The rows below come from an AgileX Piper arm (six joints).
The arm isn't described. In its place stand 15 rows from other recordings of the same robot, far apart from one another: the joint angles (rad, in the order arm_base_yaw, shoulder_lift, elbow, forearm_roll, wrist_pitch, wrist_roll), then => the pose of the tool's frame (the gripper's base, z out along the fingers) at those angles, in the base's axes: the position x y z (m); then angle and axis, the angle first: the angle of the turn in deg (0 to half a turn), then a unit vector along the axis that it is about.
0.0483 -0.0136 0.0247 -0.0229 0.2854 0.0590 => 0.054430, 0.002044, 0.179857, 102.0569, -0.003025, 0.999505, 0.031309
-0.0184 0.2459 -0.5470 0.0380 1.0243 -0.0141 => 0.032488, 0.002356, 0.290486, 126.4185, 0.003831, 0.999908, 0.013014
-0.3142 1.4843 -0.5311 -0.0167 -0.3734 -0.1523 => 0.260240, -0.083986, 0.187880, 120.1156, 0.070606, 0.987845, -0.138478
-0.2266 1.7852 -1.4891 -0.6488 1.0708 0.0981 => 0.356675, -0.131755, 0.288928, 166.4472, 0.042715, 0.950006, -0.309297
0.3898 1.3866 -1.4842 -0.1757 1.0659 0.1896 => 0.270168, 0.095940, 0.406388, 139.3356, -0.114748, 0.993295, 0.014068
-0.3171 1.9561 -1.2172 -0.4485 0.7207 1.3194 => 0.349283, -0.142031, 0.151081, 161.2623, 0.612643, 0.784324, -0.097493
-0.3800 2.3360 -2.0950 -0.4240 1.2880 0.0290 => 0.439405, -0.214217, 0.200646, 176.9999, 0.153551, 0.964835, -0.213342
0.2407 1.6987 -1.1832 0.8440 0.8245 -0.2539 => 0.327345, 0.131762, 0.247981, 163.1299, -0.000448, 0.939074, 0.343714
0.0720 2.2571 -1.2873 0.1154 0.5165 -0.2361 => 0.399438, 0.033997, 0.047808, 169.9038, -0.106077, 0.994027, 0.025647
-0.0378 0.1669 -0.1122 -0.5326 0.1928 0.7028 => 0.067212, -0.011402, 0.226005, 97.6585, 0.150089, 0.988591, 0.012722
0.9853 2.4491 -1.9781 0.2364 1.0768 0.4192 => 0.257125, 0.421746, 0.111692, 176.8822, 0.228884, -0.966414, -0.116859
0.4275 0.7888 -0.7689 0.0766 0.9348 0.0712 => 0.121377, 0.061456, 0.320185, 142.1318, -0.164576, 0.978096, 0.127451
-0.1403 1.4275 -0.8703 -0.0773 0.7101 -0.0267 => 0.262890, -0.041754, 0.230078, 158.0064, 0.032428, 0.998352, -0.047339
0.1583 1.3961 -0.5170 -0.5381 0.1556 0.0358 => 0.233476, 0.029952, 0.172316, 144.3863, -0.307790, 0.946691, -0.095081
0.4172 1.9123 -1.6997 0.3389 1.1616 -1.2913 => 0.362278, 0.190928, 0.283963, 157.4941, -0.720403, 0.687680, 0.090092
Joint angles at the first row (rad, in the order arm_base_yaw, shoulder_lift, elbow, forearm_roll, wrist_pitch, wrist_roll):
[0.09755 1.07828 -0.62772 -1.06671 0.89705 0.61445]
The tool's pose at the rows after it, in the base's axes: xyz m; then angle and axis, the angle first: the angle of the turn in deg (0 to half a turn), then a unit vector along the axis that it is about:
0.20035, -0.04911, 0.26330, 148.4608, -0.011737, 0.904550, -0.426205
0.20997, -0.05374, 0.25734, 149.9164, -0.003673, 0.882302, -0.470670
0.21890, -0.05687, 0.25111, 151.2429, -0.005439, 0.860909, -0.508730
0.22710, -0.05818, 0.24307, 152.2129, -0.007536, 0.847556, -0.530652
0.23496, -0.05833, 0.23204, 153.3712, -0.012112, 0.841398, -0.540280
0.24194, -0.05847, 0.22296, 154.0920, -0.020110, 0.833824, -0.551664
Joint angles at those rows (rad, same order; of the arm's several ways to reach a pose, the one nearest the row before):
[0.09758 1.15349 -0.62770 -1.19978 0.93815 0.74628]
[0.09756 1.22535 -0.62774 -1.31253 0.99793 0.84546]
[0.09755 1.29232 -0.62773 -1.40495 1.05150 0.91637]
[0.09754 1.35386 -0.62806 -1.46391 1.08518 0.97521]
[0.09754 1.41611 -0.62804 -1.49849 1.10116 1.02353]
[0.09754 1.47011 -0.62882 -1.53813 1.11717 1.06393]

